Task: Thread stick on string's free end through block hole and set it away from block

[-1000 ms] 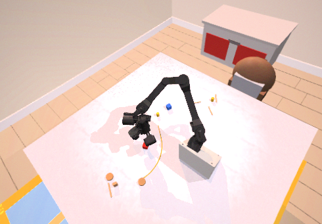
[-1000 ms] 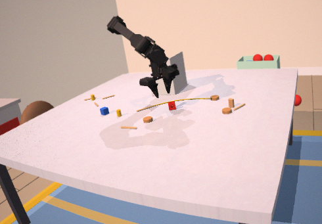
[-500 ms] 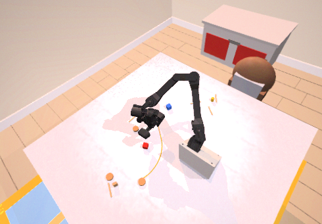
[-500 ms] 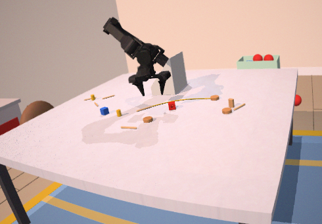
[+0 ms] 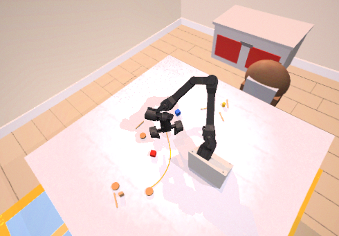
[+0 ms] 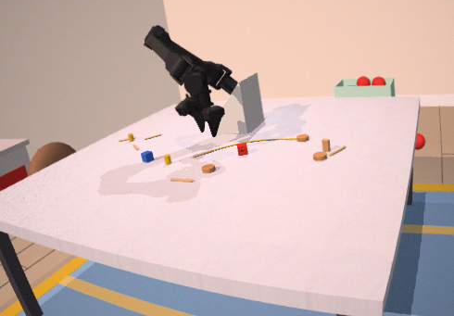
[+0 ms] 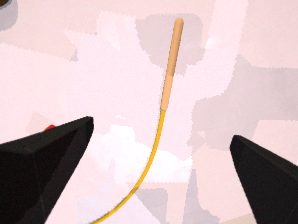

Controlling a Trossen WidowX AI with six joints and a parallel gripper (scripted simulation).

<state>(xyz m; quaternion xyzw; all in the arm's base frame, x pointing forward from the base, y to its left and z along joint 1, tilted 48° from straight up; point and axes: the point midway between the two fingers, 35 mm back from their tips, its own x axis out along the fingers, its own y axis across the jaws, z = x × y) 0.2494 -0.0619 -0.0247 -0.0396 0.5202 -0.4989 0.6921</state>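
Right now the thin wooden stick is 60 mm below my gripper tip, 10 mm to the right of it and 10 mm ahead of it. Round my gripper tip: blue cube: 210 mm to the right, 70 mm ahead, 50 mm below; yellow peg: 110 mm to the right, 100 mm ahead, 50 mm below; red block: 120 mm to the left, 50 mm below, 20 mm ahead.
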